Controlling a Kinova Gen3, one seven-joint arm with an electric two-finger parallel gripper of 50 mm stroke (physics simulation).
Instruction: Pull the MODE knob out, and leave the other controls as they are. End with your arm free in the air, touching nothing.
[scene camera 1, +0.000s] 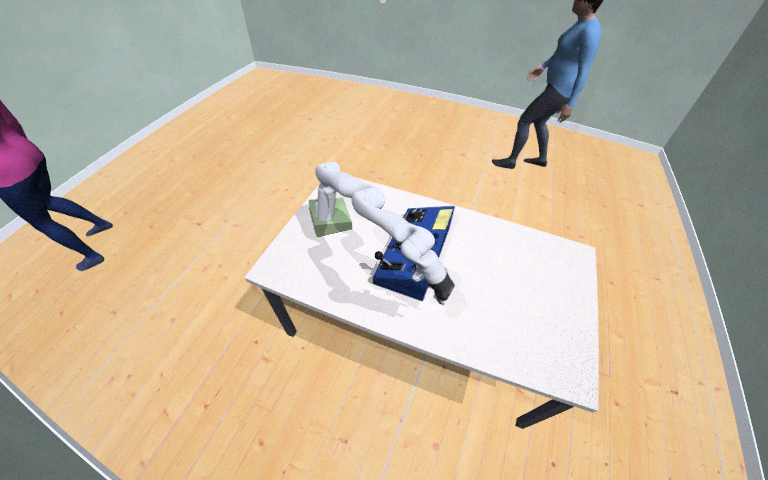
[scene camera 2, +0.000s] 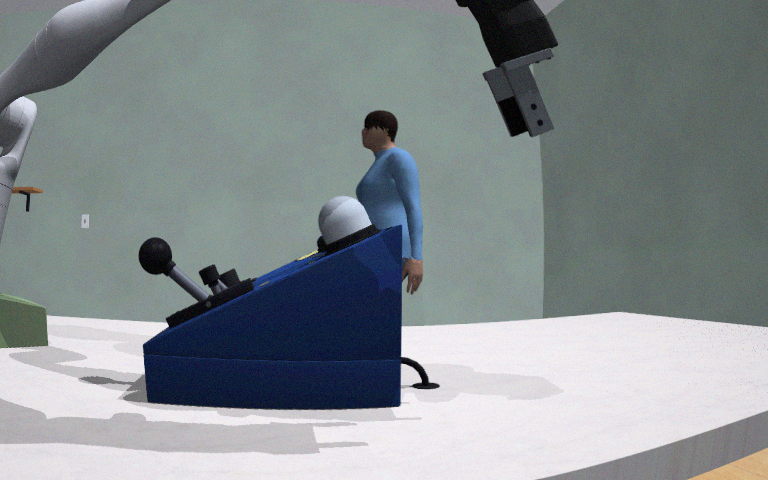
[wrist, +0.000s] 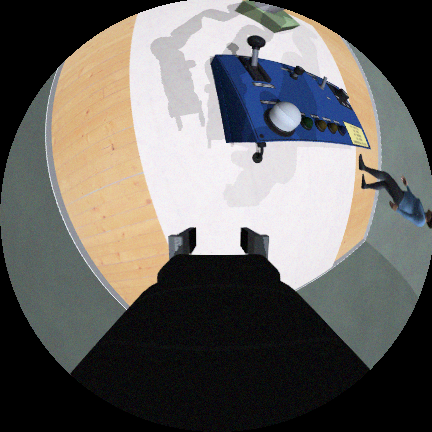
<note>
In view: the gripper (scene camera 2: 531, 132) and a ball-topped cycle lever (scene camera 2: 155, 256).
The gripper shows as well in the wrist view (wrist: 217, 236).
</note>
